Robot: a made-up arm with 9 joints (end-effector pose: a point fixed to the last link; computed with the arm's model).
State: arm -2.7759 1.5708 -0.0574 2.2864 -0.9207 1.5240 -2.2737 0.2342 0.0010
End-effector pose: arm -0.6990 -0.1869 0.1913 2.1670 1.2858 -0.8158
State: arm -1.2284 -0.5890 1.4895 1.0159 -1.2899 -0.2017 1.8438 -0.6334 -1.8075
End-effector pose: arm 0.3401 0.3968 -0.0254 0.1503 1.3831 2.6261
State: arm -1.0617 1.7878 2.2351 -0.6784 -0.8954 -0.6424 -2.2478 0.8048 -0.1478
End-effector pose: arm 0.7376 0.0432 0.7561 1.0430 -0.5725 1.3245
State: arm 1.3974 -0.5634 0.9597 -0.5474 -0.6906 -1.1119 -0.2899 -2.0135 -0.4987
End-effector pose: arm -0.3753 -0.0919 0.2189 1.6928 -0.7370 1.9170
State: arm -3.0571 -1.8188 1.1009 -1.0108 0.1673 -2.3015 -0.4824 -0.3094 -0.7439
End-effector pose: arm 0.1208 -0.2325 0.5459 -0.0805 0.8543 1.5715
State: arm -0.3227 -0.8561 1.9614 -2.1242 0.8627 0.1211 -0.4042 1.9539 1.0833
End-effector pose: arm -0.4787 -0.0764 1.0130 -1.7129 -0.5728 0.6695
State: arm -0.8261 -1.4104 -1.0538 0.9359 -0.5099 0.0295 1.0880 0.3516 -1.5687
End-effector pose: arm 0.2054 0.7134 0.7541 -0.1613 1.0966 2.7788
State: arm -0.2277 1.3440 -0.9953 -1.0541 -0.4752 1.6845 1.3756 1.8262 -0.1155
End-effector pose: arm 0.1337 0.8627 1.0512 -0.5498 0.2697 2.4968
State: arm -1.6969 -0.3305 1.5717 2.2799 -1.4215 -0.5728 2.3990 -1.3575 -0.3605
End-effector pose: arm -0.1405 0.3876 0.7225 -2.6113 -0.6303 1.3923
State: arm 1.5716 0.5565 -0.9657 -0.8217 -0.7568 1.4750 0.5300 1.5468 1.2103
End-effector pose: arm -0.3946 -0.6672 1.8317 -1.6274 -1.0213 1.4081
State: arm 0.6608 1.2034 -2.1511 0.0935 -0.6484 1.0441 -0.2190 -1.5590 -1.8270
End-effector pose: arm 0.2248 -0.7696 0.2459 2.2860 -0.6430 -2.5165
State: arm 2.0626 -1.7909 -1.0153 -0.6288 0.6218 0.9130 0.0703 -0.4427 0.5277
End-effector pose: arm -0.6518 -0.7280 -0.0797 2.2149 0.2400 -1.4438
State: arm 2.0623 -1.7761 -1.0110 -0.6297 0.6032 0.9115 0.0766 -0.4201 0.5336
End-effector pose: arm -0.6683 -0.7189 -0.0813 2.1794 0.2529 -1.4313
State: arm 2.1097 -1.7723 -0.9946 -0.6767 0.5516 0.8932 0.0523 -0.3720 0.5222
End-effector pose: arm -0.6533 -0.6550 -0.1201 2.2177 0.2997 -1.4209
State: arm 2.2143 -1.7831 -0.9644 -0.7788 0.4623 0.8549 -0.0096 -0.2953 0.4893
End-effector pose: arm -0.5804 -0.5332 -0.1861 2.3597 0.3703 -1.4007
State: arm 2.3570 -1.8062 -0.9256 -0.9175 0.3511 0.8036 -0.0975 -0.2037 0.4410
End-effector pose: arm -0.4426 -0.3970 -0.2343 2.5900 0.4244 -1.3618
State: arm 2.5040 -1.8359 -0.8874 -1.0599 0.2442 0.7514 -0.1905 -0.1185 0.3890
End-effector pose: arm -0.2791 -0.2986 -0.2347 2.8448 0.4358 -1.3238
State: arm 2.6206 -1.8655 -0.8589 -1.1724 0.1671 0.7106 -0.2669 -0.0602 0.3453
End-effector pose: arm -0.1475 -0.2548 -0.2024 3.0501 0.4199 -1.3100
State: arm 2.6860 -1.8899 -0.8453 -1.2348 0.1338 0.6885 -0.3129 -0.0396 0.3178
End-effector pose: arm -0.0754 -0.2489 -0.1716 -3.1116 0.4058 -1.3177
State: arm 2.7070 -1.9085 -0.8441 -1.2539 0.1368 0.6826 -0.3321 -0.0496 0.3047
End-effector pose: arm -0.0497 -0.2600 -0.1567 -3.0579 0.4026 -1.3343
